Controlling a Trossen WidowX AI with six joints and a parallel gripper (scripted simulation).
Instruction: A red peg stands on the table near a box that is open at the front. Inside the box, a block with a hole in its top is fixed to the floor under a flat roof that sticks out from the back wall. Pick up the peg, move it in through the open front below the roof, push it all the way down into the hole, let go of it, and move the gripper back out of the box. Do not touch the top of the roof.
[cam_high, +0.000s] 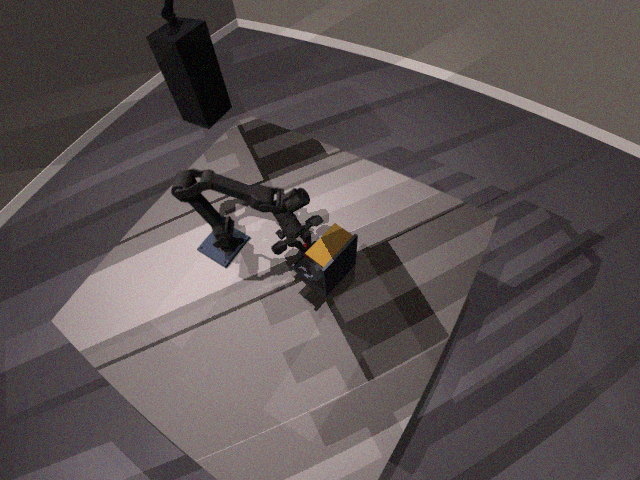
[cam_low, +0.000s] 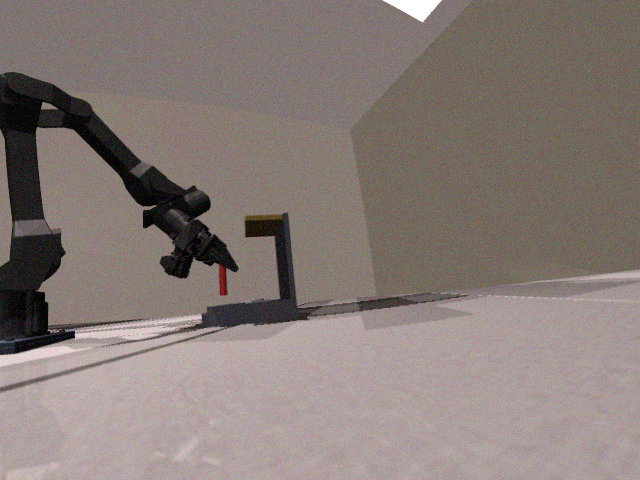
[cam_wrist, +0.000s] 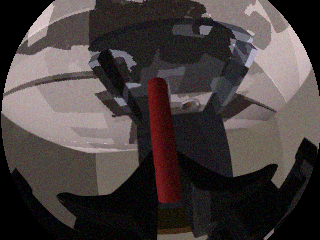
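My gripper tip is 10 cm short of the back wall and 1 cm to the right of it. Round my gripper tip: red peg: 3 cm behind, 1 cm to the left, 1 cm below; then roof: 9 cm above, 6 cm ahead, 2 cm to the left.
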